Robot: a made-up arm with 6 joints.
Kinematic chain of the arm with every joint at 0, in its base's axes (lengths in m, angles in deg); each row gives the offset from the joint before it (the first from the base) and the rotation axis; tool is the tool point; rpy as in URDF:
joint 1: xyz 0 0 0.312 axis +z
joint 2: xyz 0 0 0 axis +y
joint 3: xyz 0.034 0 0.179 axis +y
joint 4: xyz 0.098 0 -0.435 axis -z
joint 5: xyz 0 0 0 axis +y
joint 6: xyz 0.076 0 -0.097 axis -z
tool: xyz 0 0 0 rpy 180 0 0
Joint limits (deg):
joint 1: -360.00..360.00
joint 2: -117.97..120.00
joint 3: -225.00..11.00
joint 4: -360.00..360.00
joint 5: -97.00..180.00
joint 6: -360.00..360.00
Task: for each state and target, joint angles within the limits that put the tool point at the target. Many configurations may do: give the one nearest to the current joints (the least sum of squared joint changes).
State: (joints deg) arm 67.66 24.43 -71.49 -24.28 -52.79 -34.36
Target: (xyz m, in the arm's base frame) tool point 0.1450 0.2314 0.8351
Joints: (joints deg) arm 51.01 -18.41 -92.95 -16.17 -68.51 -34.36
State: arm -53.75 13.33 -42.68 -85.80 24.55 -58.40
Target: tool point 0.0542 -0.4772 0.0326
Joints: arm -84.79 25.37 -56.47 -85.23 33.09 -58.40
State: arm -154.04 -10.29 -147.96 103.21 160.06 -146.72
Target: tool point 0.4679 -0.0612 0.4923
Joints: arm -178.22 -46.18 -199.17 107.06 178.07 -146.72
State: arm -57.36 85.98 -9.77 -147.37 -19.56 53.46
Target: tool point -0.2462 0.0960 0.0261
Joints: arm -14.64 83.05 -22.95 -159.53 -7.25 53.46
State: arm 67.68 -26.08 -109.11 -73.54 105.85 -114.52
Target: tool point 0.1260 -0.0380 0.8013
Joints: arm 43.01 -57.64 -85.88 -70.03 138.96 -114.52
